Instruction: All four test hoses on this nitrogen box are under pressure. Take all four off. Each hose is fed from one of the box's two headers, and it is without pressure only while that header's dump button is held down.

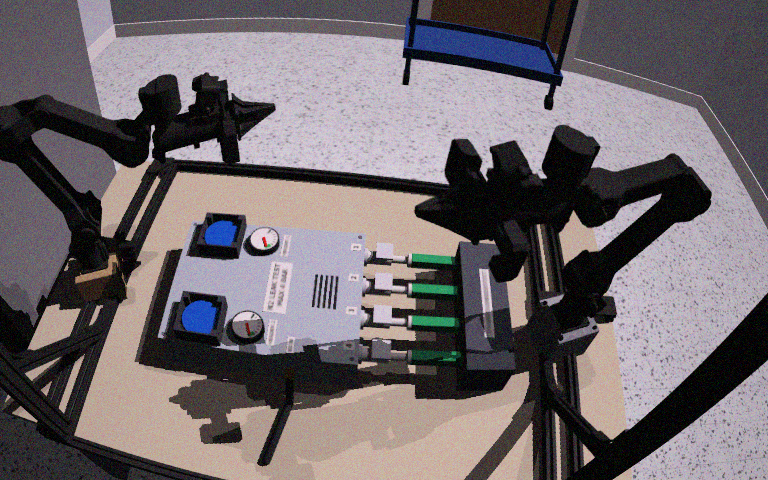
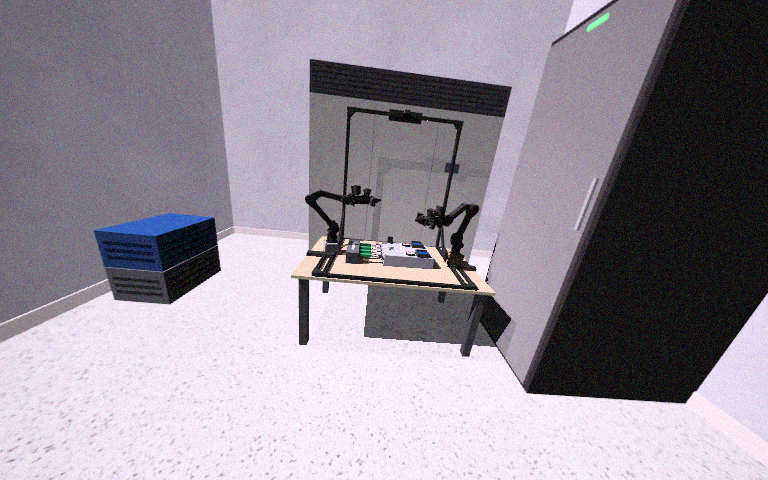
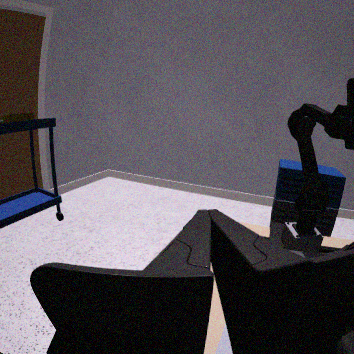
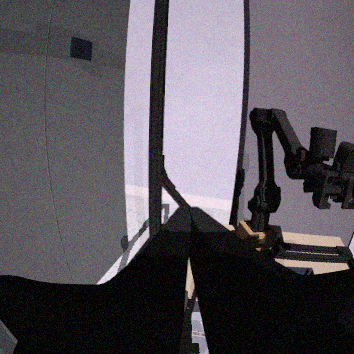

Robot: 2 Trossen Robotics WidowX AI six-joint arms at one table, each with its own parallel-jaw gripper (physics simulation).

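Where they show: left gripper, between the fingertips: (image 1: 275, 106) (image 2: 414, 220) (image 3: 206, 218); right gripper, between the fingertips: (image 1: 415, 211) (image 2: 380, 200) (image 4: 186, 216); left arm's base, origin of its link: (image 1: 95, 259) (image 2: 454, 253) (image 4: 257, 226); right arm's base, origin of its link: (image 1: 570, 315) (image 2: 331, 241) (image 3: 303, 229).
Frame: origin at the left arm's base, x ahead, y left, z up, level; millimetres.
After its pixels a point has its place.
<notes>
The pale nitrogen box (image 1: 305, 254) {y -107, x 435, z -4 mm} (image 2: 404, 260) {y -36, x 425, z -32 mm} lies on the table. Its two blue dump buttons (image 1: 221, 233) {y -26, x 289, z 12 mm} (image 1: 199, 316) {y -201, x 214, z 12 mm} sit in black guards, with no gripper on them. Both gauges (image 1: 264, 241) {y -70, x 366, z 12 mm} (image 1: 247, 326) {y -241, x 294, z 12 mm} show red needles pointing low. Several green hoses (image 1: 433, 259) {y -174, x 658, z -19 mm} (image 1: 434, 289) {y -238, x 631, z -19 mm} (image 1: 434, 322) {y -303, x 602, z -19 mm} (image 1: 434, 357) {y -368, x 574, z -19 mm} run in a row from white fittings on the box to a dark block (image 1: 473, 283) {y -258, x 697, z -4 mm}. My left gripper (image 1: 274, 106) {y -10, x 409, z 260 mm} (image 2: 417, 216) {y -10, x 409, z 260 mm} (image 3: 206, 218) {y -10, x 409, z 260 mm} is shut and empty, raised beyond the box. My right gripper (image 1: 417, 210) {y -356, x 494, z 325 mm} (image 2: 378, 200) {y -356, x 494, z 325 mm} (image 4: 186, 216) {y -356, x 494, z 325 mm} is shut and empty, above the hose area.
Black frame rails (image 1: 317, 175) {y 159, x 535, z -66 mm} border the tan table (image 2: 373, 271) {y -28, x 658, z -84 mm}. A dark rod (image 1: 276, 433) {y -408, x 286, z -70 mm} shows below the box. A blue cart (image 1: 481, 48) stands on the floor beyond the table. Stacked crates (image 2: 158, 226) and a tall cabinet (image 2: 526, 198) stand away from it.
</notes>
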